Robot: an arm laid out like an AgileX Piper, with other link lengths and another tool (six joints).
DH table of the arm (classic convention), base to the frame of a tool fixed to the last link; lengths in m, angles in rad. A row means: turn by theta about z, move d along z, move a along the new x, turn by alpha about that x. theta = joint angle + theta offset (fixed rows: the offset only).
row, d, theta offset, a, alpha
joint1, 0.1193, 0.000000, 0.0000, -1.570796
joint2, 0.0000, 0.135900, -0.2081, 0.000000
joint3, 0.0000, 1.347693, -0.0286, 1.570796
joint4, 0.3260, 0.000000, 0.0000, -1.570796
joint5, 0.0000, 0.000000, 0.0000, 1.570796
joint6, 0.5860, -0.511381, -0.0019, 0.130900
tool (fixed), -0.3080, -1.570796, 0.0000, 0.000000
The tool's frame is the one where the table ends.
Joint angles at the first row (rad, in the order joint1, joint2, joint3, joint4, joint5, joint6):
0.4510 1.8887 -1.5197 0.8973 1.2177 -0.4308
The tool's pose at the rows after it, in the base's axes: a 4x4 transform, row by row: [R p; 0 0 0 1], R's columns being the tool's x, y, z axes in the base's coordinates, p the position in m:
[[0.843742 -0.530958 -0.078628 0.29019], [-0.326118 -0.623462 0.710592 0.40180], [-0.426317 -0.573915 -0.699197 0.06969], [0 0 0 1]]
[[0.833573 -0.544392 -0.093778 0.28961], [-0.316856 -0.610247 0.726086 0.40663], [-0.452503 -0.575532 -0.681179 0.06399], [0 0 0 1]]
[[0.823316 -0.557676 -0.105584 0.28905], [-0.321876 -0.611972 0.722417 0.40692], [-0.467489 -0.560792 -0.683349 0.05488], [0 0 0 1]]
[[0.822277 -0.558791 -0.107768 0.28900], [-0.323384 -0.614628 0.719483 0.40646], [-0.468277 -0.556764 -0.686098 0.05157], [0 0 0 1]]
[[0.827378 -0.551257 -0.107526 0.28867], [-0.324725 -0.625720 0.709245 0.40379], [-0.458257 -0.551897 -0.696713 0.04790], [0 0 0 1]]
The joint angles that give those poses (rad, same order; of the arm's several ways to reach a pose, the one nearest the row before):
0.4510 1.9279 -1.5196 0.9359 1.2137 -0.4579
0.4510 1.9581 -1.5197 0.9725 1.2099 -0.4807
0.4510 1.9810 -1.5197 0.9773 1.2076 -0.4817
0.4510 1.9872 -1.5196 0.9751 1.2061 -0.4832
0.4510 1.9872 -1.5197 0.9586 1.2062 -0.4832

